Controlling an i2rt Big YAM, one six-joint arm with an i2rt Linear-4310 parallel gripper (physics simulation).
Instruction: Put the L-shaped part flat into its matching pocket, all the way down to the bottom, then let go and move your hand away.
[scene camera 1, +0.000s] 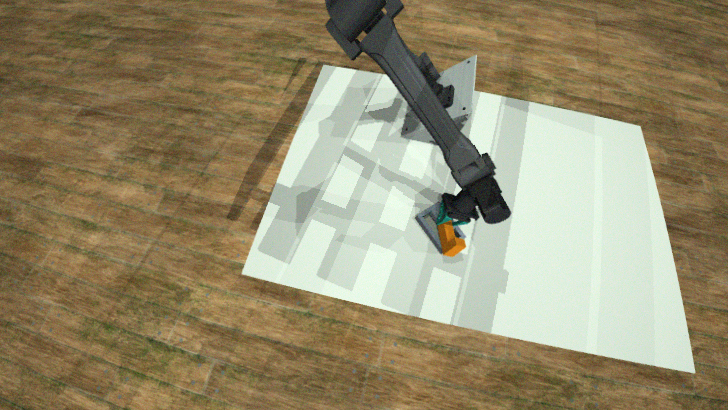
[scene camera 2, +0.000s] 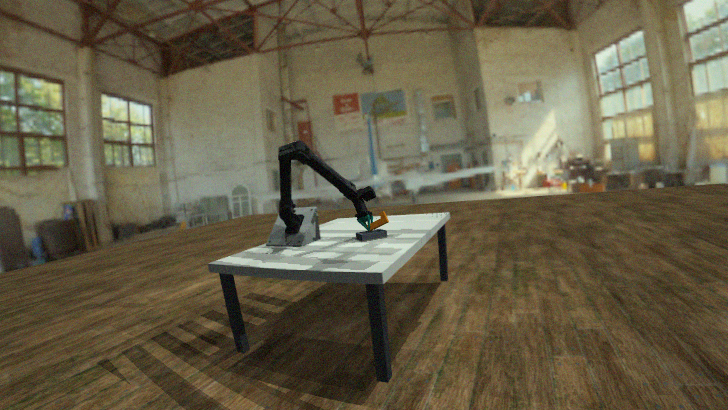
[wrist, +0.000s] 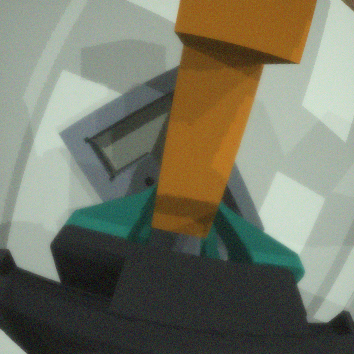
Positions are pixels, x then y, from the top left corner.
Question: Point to the gripper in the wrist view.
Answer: At 183, 196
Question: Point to an orange L-shaped part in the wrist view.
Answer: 222, 57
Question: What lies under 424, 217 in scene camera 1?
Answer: A grey pocket block.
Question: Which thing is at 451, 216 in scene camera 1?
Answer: The gripper.
